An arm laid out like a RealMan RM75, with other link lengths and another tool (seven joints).
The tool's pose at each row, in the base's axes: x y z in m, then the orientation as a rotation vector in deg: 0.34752, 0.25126, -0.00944, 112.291, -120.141, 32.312; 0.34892, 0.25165, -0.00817, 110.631, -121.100, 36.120; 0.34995, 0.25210, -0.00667, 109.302, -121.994, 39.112; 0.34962, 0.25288, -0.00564, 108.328, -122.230, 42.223; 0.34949, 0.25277, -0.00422, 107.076, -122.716, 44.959; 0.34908, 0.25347, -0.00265, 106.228, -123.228, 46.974
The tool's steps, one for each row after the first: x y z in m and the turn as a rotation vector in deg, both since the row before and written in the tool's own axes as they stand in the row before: 0.00004, -0.00154, -0.00117, 1.821, 1.625, 1.580; 0.00012, -0.00125, -0.00140, 1.502, 1.157, 1.343; -0.00018, 0.00016, -0.00131, 1.589, 1.296, 0.853; 0.00077, -0.00021, -0.00119, 1.323, 1.183, 1.062; 0.00022, 0.00003, -0.00175, 1.063, 0.713, 0.857
